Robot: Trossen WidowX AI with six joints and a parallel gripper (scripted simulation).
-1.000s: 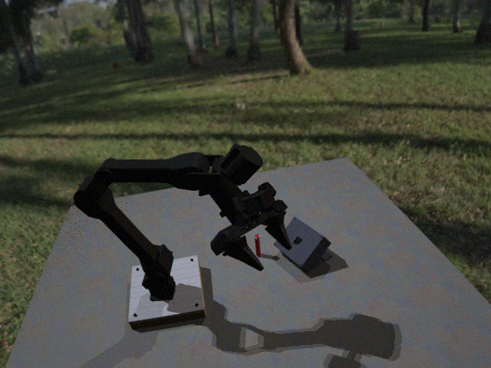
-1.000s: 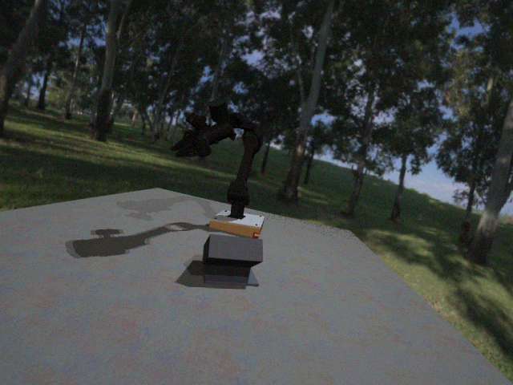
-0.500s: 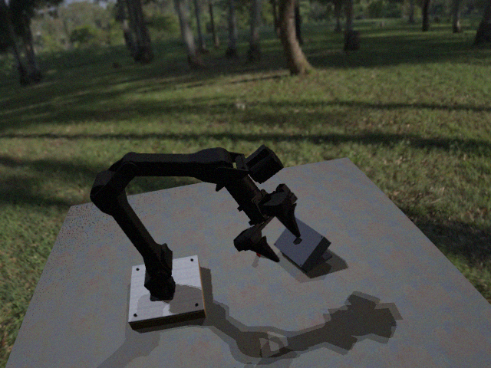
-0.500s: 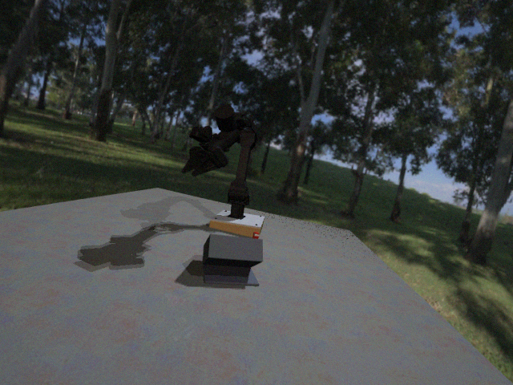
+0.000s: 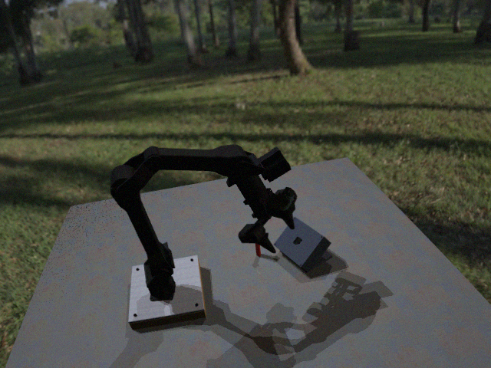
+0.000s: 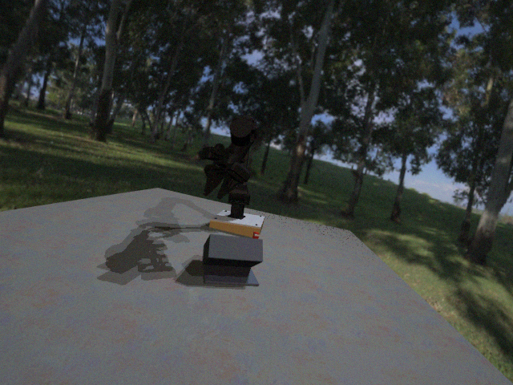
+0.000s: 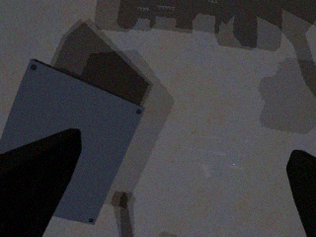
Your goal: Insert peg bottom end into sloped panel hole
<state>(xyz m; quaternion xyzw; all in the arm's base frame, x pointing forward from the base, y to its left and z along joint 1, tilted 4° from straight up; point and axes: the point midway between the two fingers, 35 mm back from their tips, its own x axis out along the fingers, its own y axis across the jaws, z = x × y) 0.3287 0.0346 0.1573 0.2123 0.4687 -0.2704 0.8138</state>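
Right now my gripper tip is 70 mm past the red peg, 140 mm to the right of it and 110 mm above it. Also, from my gripper tip: flat foot: 80 mm ahead, 120 mm to the left, 160 mm below; sloped grey panel: 70 mm ahead, 110 mm to the left, 120 mm below.
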